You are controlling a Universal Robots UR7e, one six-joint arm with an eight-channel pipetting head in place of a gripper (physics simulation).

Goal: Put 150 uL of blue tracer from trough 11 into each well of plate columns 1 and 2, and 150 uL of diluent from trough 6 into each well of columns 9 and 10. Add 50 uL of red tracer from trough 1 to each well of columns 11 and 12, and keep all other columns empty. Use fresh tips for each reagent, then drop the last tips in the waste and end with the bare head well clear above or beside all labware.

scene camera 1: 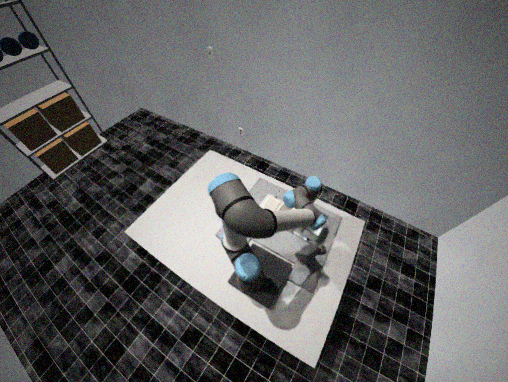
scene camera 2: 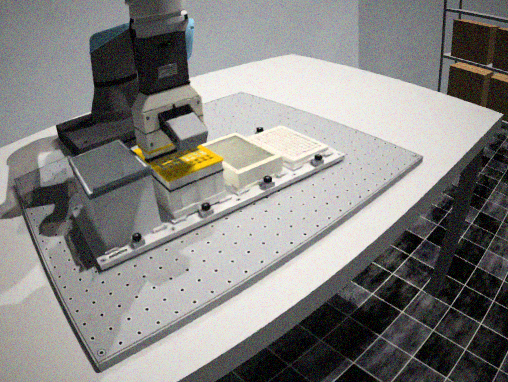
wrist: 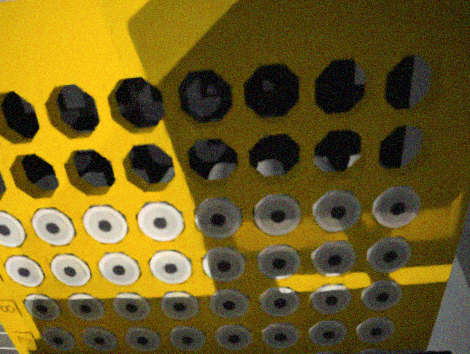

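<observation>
My pipetting head (scene camera 2: 156, 149) is low over the yellow-topped tip rack (scene camera 2: 192, 175) (wrist: 60, 45) in scene camera 2. Its lower end is partly hidden behind the grey housing, and whether it carries tips cannot be seen. In the wrist view the rack has two rows of empty holes at the top and several rows of seated pale tips below, down to the labels 8 and 7. The cream trough reservoir (scene camera 2: 255, 172) stands right of the rack, and the white well plate (scene camera 2: 304, 158) beyond it. Liquid colours and well contents cannot be made out. The grey waste bin (scene camera 2: 120, 210) stands left of the rack.
The labware stands in a row along a pale rail (scene camera 2: 165, 234) with black knobs, on a perforated grey board (scene camera 2: 165, 300). The arm (scene camera 1: 250, 217) reaches over the white table (scene camera 1: 170, 215). A shelf unit with brown boxes (scene camera 1: 65, 112) stands well away from the table.
</observation>
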